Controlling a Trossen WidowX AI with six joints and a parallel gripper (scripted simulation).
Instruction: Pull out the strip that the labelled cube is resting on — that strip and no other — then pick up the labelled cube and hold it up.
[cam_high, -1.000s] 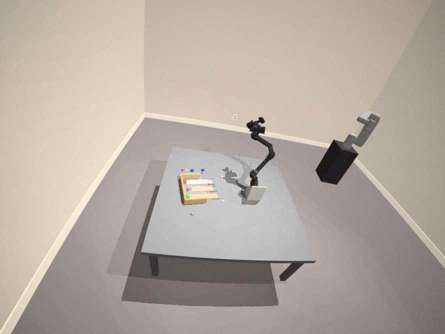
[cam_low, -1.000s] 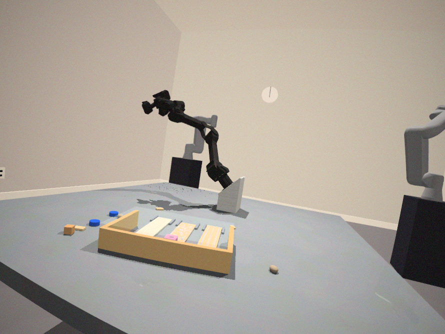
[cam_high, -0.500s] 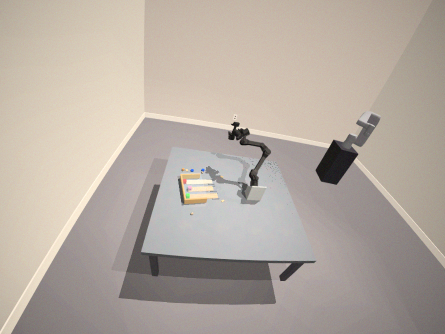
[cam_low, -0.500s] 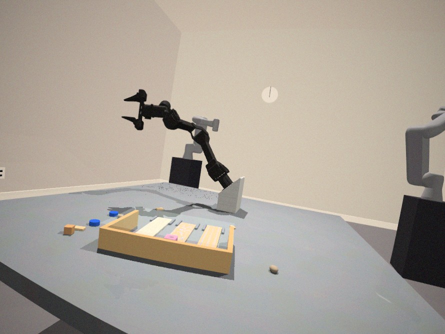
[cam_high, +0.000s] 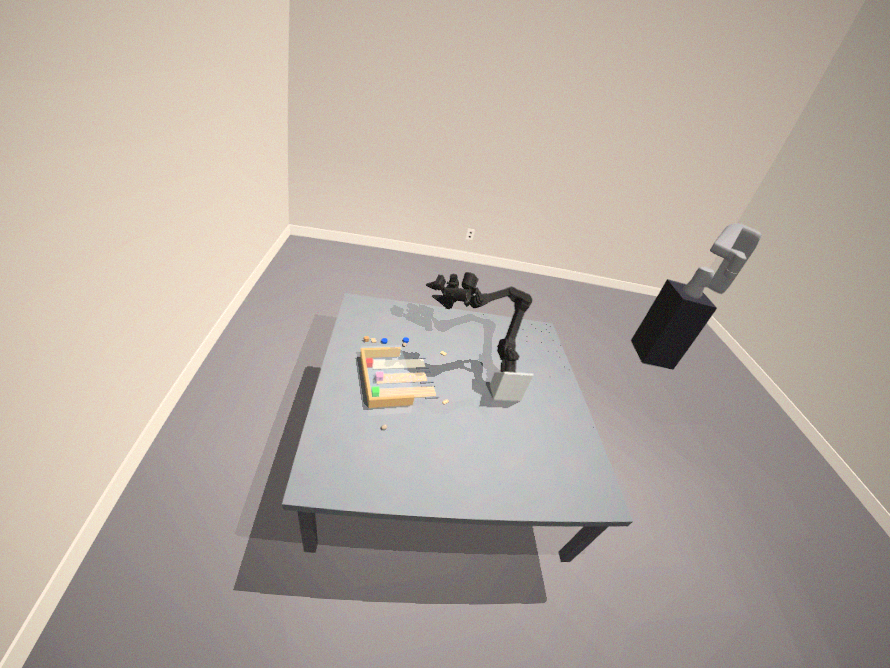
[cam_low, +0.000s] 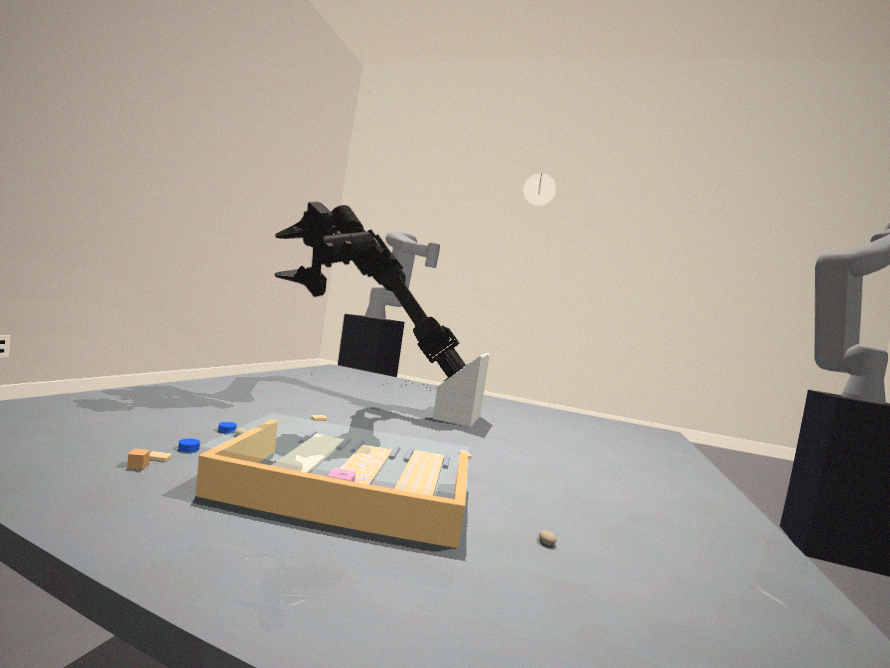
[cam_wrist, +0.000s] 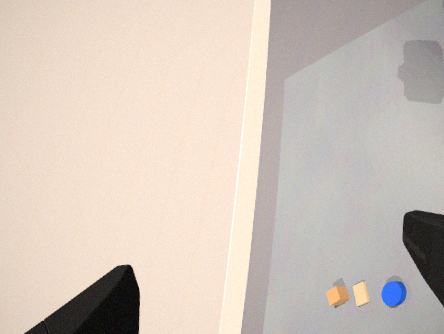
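Now: the dotted strip 50 mm ahead of my gripper tip, 280 mm to the left of it and 320 mm below it. Also, from my gripper tip: small orange block: 260 mm ahead, 60 mm to the left, 320 mm below.
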